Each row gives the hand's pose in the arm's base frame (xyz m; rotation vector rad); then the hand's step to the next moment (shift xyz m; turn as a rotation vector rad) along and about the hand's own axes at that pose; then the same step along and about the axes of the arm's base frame.
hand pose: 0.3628 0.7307 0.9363 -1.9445 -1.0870 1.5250
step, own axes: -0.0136 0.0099 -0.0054 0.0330 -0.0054 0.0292
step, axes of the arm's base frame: 0.0070 -0.0160 0.0025 -0.0266 0.0258 -0.0245
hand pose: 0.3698 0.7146 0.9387 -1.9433 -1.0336 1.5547
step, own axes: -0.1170 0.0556 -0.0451 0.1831 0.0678 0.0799
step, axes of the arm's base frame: 0.0483 -0.1204 0.0446 -0.0417 0.0911 -0.1857
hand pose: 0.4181 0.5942 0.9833 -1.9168 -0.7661 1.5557
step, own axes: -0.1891 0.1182 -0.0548 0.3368 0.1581 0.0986
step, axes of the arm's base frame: 0.0325 -0.2215 0.0509 -0.0263 0.1416 -0.3570
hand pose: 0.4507 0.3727 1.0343 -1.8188 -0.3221 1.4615
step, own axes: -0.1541 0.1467 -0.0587 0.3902 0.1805 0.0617
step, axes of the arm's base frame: -0.0322 -0.2180 0.0126 0.0182 0.1447 -0.4091
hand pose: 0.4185 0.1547 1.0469 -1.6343 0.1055 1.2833
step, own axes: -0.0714 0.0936 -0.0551 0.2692 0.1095 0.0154
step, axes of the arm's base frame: -0.0494 -0.1199 -0.0095 0.0399 0.0872 -0.2748
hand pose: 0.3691 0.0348 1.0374 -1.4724 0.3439 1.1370
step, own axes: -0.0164 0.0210 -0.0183 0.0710 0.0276 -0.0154
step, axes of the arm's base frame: -0.0157 -0.0282 -0.0025 0.0201 0.0062 -0.0748
